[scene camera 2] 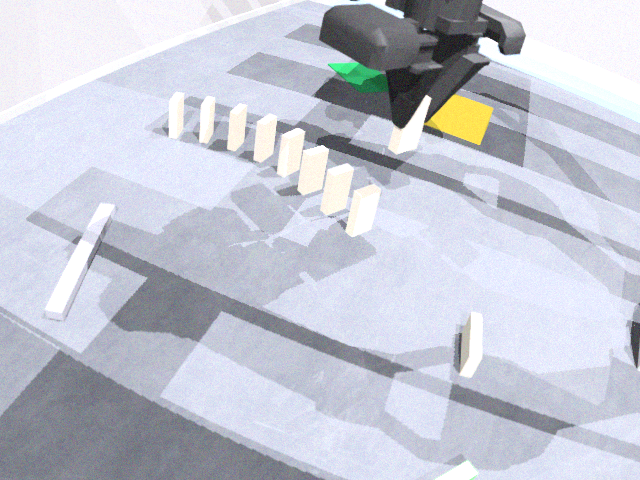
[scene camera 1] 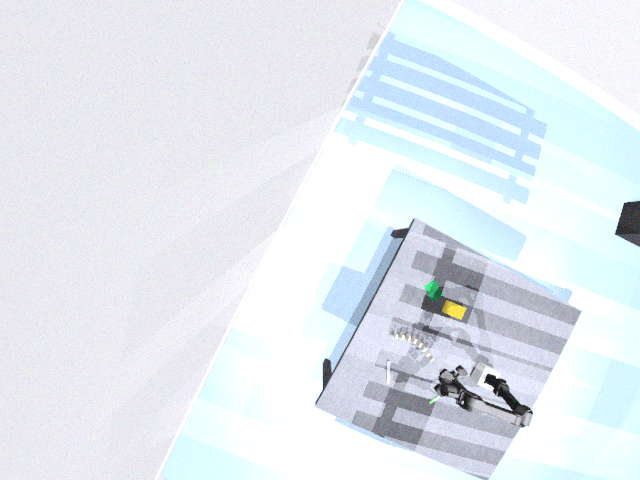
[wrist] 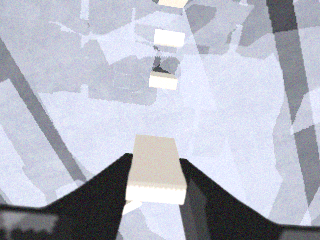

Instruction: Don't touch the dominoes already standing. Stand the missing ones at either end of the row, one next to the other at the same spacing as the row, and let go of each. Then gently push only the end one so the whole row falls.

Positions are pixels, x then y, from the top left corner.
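Gripper (scene camera 2: 409,123) carrying a cream domino (scene camera 2: 405,139).
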